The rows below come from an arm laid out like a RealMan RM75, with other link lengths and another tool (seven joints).
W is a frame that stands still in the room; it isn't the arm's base.
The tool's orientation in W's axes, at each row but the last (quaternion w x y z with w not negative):
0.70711 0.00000 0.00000 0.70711
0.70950 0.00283 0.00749 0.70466
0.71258 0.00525 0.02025 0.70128
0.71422 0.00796 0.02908 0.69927
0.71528 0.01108 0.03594 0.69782
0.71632 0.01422 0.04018 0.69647
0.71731 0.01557 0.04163 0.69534
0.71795 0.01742 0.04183 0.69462
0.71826 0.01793 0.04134 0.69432
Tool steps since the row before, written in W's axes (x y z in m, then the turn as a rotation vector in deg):
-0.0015 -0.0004 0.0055 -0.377 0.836 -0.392
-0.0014 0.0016 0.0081 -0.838 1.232 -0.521
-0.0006 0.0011 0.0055 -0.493 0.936 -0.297
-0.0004 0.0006 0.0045 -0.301 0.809 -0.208
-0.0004 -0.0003 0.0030 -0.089 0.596 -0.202
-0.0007 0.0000 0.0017 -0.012 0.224 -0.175
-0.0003 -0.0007 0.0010 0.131 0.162 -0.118
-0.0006 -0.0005 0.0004 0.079 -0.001 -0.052
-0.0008 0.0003 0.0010 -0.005 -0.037 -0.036
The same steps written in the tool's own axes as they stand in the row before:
-0.0004 0.0015 0.0055 0.836 0.377 -0.392
0.0015 0.0015 0.0081 1.230 0.839 -0.525
0.0010 0.0008 0.0055 0.934 0.497 -0.295
0.0005 0.0006 0.0045 0.809 0.307 -0.200
-0.0004 0.0006 0.0030 0.601 0.091 -0.187
-0.0001 0.0008 0.0016 0.230 0.005 -0.167
-0.0007 0.0004 0.0009 0.170 -0.135 -0.101
-0.0005 0.0006 0.0003 0.003 -0.083 -0.045
0.0002 0.0009 0.0009 -0.036 0.001 -0.037

